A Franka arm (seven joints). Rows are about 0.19 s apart.
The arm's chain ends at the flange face. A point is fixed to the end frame.
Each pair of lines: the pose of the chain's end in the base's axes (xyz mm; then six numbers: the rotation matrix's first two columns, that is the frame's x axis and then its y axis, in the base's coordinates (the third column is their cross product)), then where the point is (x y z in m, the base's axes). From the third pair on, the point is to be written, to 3 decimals.
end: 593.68 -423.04 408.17 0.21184 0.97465 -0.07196 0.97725 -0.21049 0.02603
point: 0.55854 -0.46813 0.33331
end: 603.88 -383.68 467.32 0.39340 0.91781 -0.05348 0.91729 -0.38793 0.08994
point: 0.56600 -0.42206 0.39010
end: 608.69 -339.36 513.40 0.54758 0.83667 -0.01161 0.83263 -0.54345 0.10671
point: 0.568 -0.369 0.434
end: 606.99 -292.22 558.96 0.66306 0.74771 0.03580 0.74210 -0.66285 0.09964
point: 0.564 -0.312 0.477
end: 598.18 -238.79 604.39 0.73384 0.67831 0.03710 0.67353 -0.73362 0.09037
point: 0.553 -0.254 0.523
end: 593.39 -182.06 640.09 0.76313 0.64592 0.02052 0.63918 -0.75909 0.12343
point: 0.549 -0.198 0.559
